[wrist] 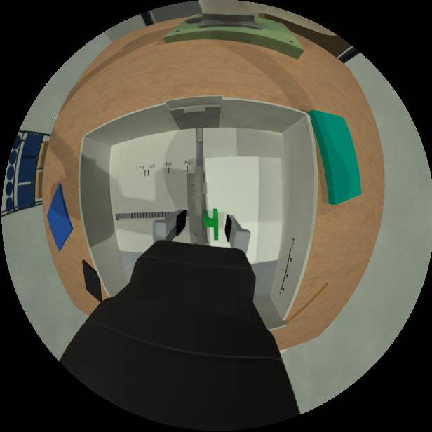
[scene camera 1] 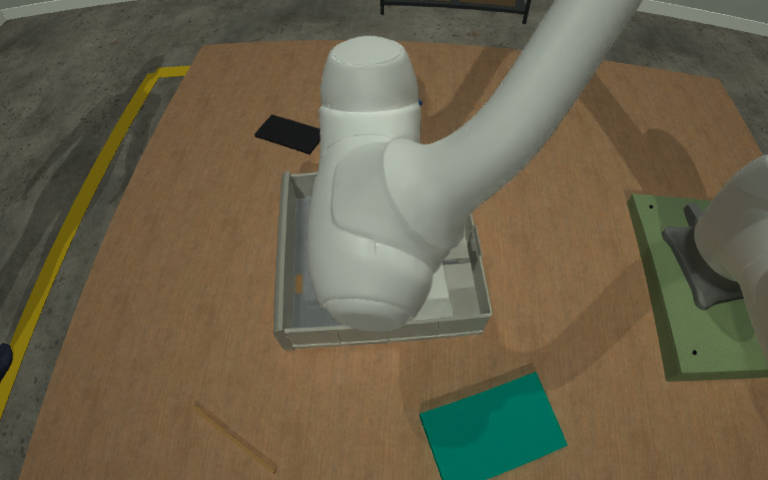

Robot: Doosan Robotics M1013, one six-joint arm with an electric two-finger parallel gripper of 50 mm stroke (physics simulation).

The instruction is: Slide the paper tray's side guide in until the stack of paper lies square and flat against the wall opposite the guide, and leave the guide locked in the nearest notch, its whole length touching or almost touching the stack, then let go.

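Places are measured from the arm's base along level axes (x ahead, y left, z up), in metres.
Pixels of known places: arm's base at its link origin: (scene camera 1: 713, 263).
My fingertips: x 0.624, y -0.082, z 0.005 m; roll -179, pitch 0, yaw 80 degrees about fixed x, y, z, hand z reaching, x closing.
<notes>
For each thing: its top centre in the pictures, then the offset to it from my fingertips. "spot": a spot on its surface instead.
- grey paper tray at a spot on its surface: (scene camera 1: 278, 254) spot: dx +0.189, dy -0.010, dz +0.044 m
- teal block at its top centre: (scene camera 1: 495, 430) dx -0.117, dy +0.295, dz -0.028 m
- black slab at its top centre: (scene camera 1: 289, 132) dx +0.192, dy -0.379, dz -0.038 m
- thin wooden stick at its top centre: (scene camera 1: 231, 438) dx +0.289, dy +0.265, dz -0.039 m
The grey paper tray (scene camera 1: 278, 254) (wrist: 315, 190) stands on the table. In the wrist view its side guide (wrist: 195, 200) is an upright bar beside the white paper stack (wrist: 232, 190). The stack's left edge runs along the guide with little or no visible gap. Its right part, in shadow, reaches the opposite wall, and it looks square and flat. The guide's green latch (wrist: 215, 224) stands between the fingers; whether it is locked in a notch cannot be told. My gripper (wrist: 205, 220) is open, one finger each side of guide and latch, holding nothing. The arm hides it in the scene view.
A teal block (scene camera 1: 492, 427) (wrist: 336, 157) lies near the tray. A black slab (scene camera 1: 288, 134) (wrist: 92, 280), a blue item (wrist: 60, 220) and a thin wooden stick (scene camera 1: 235, 436) (wrist: 310, 302) lie around it. The tray walls rise around the fingers.
</notes>
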